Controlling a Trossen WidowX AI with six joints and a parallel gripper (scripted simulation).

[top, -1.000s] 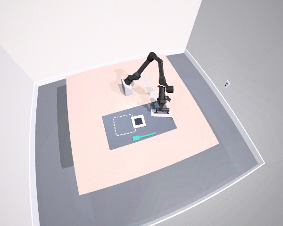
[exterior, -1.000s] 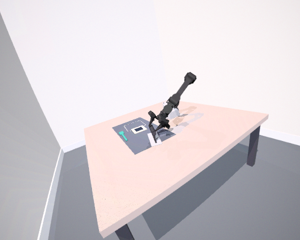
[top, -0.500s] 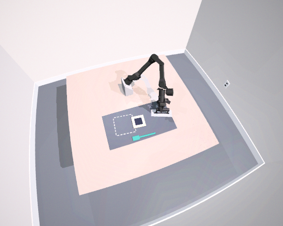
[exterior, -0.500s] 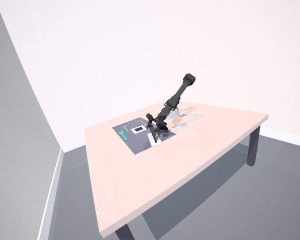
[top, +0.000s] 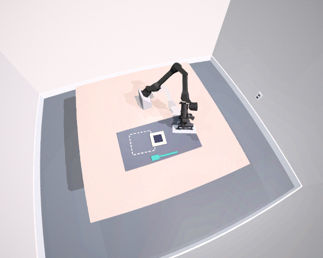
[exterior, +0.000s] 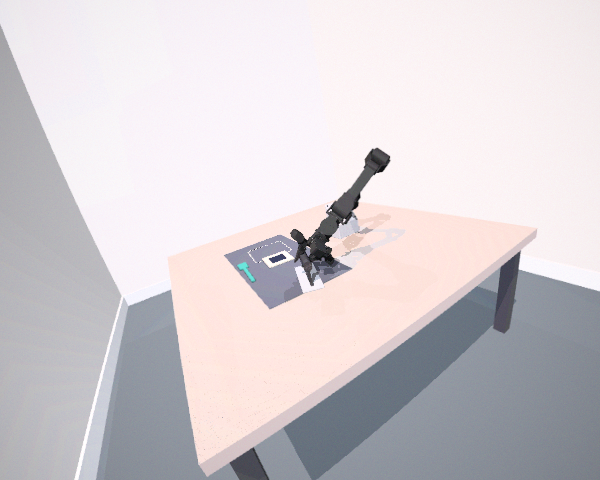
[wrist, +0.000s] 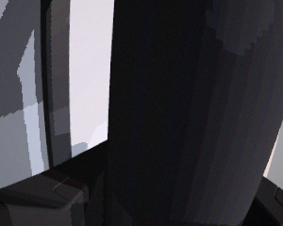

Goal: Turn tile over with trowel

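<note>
Right now my gripper tip is 2 cm past the tile, 21 cm to the left of it and 4 cm above it. From my gripper tip the other things lie so: teal trowel (12 cm ahead, 25 cm to the right, 5 cm below); then mat (1 cm behind, 21 cm to the right, 7 cm below).
</note>
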